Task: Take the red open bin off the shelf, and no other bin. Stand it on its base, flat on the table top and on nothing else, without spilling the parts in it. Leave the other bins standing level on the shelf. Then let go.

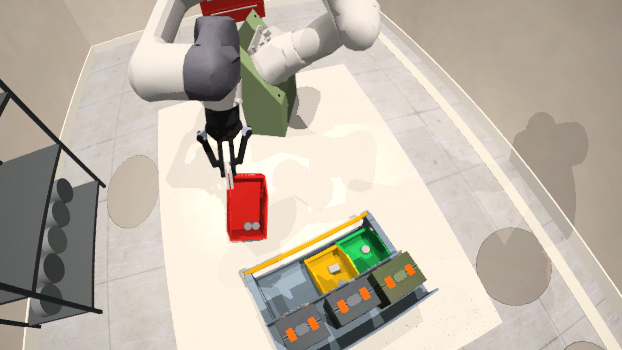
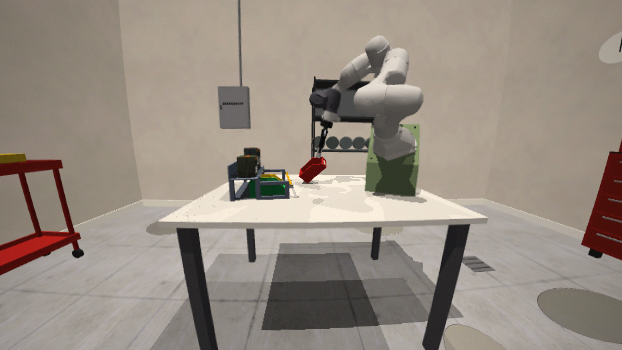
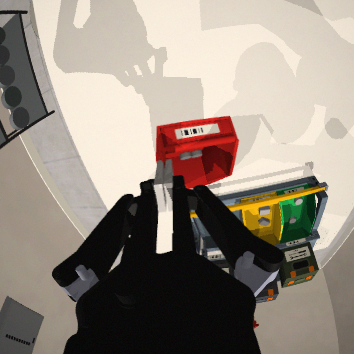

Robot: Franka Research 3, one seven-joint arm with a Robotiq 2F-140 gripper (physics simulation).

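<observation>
The red open bin point(image 1: 246, 200) point(image 2: 313, 170) point(image 3: 170, 142) is off the shelf point(image 1: 305, 244) point(image 2: 258, 189) point(image 3: 225, 208) and tilted steeply, its end away from my fingers low. Its lowest corner is close to the table top point(image 1: 200, 280) point(image 2: 350, 212); I cannot tell whether they touch. Two grey round parts point(image 1: 251, 226) point(image 3: 190, 155) lie in its low end. My gripper point(image 1: 229, 180) point(image 2: 319, 156) point(image 3: 165, 170) is shut on the bin's wall near its high end. The yellow bin point(image 1: 320, 265) point(image 3: 251, 220) and green bin point(image 1: 354, 250) point(image 2: 273, 187) point(image 3: 305, 217) stand side by side on the shelf, holding parts.
Dark boxes with orange latches point(image 1: 353, 300) point(image 3: 299, 267) stand on the shelf's back level. The shelf's yellow front rail is near the red bin's low end. The green arm pedestal point(image 1: 265, 110) point(image 2: 392, 175) stands on the table. A dark rack point(image 1: 60, 150) stands beyond the table.
</observation>
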